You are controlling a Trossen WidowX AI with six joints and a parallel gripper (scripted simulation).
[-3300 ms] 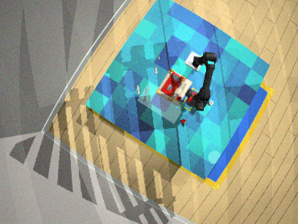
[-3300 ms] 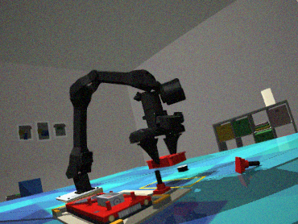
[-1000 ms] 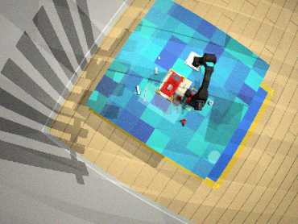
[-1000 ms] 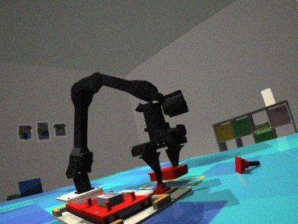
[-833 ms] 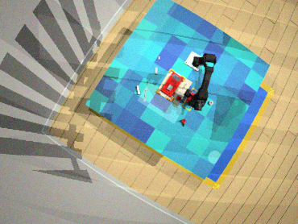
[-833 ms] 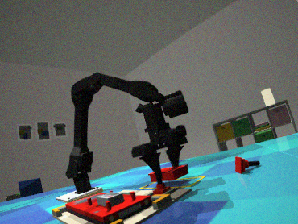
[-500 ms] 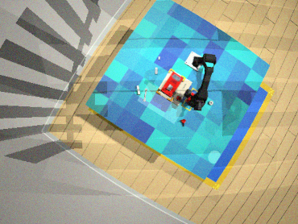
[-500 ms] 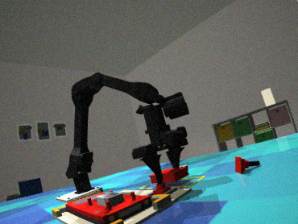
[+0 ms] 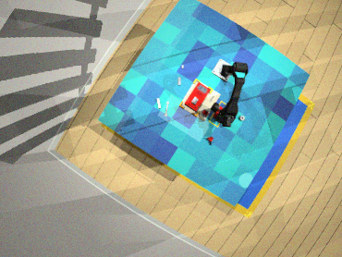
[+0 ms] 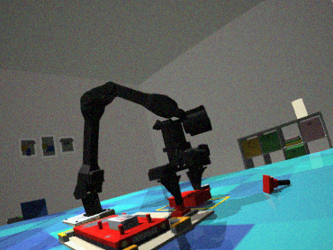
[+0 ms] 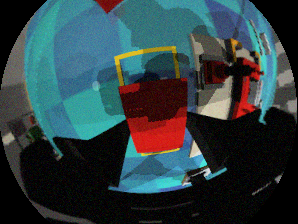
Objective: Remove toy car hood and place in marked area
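The red hood is 10 mm above my gripper tip.
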